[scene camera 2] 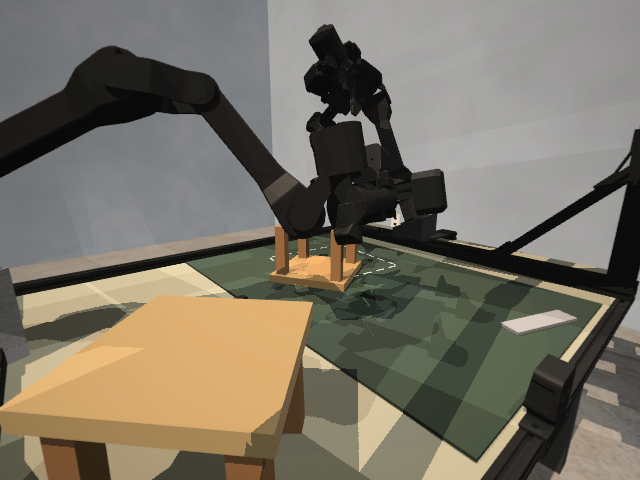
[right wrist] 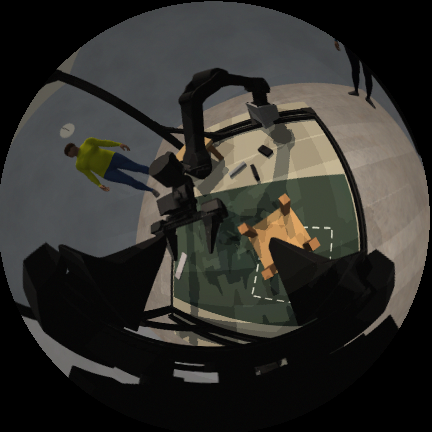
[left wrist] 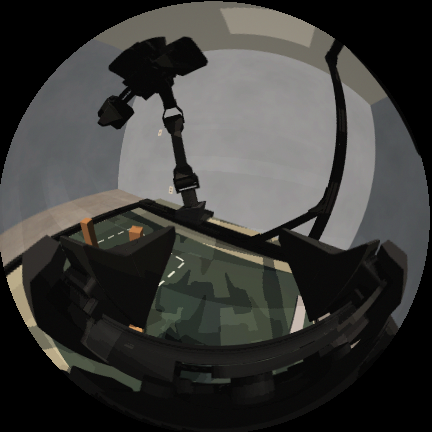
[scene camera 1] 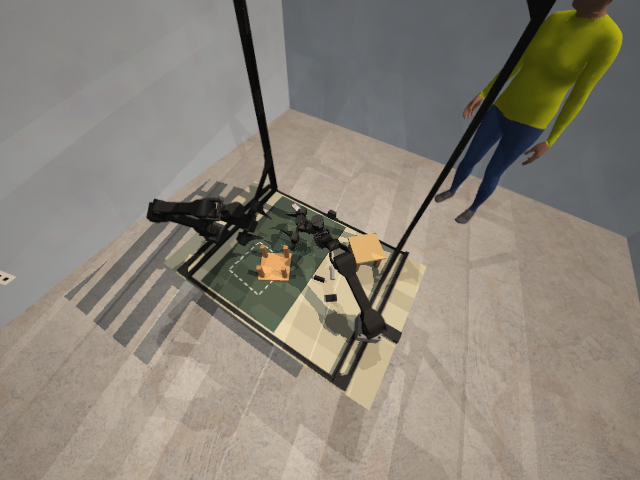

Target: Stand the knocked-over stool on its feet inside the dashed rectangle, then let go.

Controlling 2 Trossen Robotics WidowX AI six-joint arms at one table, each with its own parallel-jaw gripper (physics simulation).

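Frame: origin at the left arm's base, x ahead, y left, z up, level; millimetres.
Seen in the pictures: left gripper, fingertip midpoint: (scene camera 2: 400, 194) (right wrist: 191, 257) (left wrist: 229, 232) (scene camera 1: 282, 221); right gripper, fingertip midpoint: (right wrist: 219, 241) (left wrist: 121, 94) (scene camera 1: 267, 228); left arm's base, link origin: (right wrist: 259, 102) (scene camera 1: 370, 326); right arm's base, link origin: (scene camera 2: 415, 219) (left wrist: 191, 205) (scene camera 1: 214, 231).
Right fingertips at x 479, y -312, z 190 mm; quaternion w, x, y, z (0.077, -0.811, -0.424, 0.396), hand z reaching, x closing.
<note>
Offsets run from my right fingertips to a thing's top centre. "pt": to the spot under its first point.
The orange wooden stool @(dy +41, dx -4, dz -180 mm) (scene camera 1: 273, 267) (scene camera 2: 315, 267) (right wrist: 276, 234) lies upside down, seat flat on the green mat, four legs up. It partly overlaps the dashed rectangle @(pt dy +198, dx +55, dz -295 mm) (scene camera 1: 258, 293) (scene camera 2: 395, 265) (right wrist: 331, 229); part of its seat is outside. In the left wrist view two leg tops show beyond a finger. My left gripper (scene camera 1: 285, 223) (left wrist: 229, 232) (right wrist: 191, 257) is open and empty, beside the stool and apart from it; its fingers are largely hidden in scene camera 2. My right gripper is open and empty, high above the mat; one finger covers part of the stool in its wrist view.
A larger upright wooden stool or table @(dy -68, dx -463, dz -176 mm) (scene camera 1: 367, 248) (scene camera 2: 206, 356) stands on the pale surface. A pale flat bar @(dy -358, dx -67, dz -288 mm) (scene camera 2: 539, 322) (right wrist: 181, 265) lies on the mat. Two dark blocks @(dy +174, dx -310, dz -284 mm) (scene camera 1: 330, 298) @(dy +84, dx -242, dz -266 mm) (scene camera 1: 319, 279) and a grey bar @(dy +37, dx -307, dz -284 mm) (scene camera 1: 332, 272) (right wrist: 238, 170) lie near the left arm. A black frame surrounds the table.
</note>
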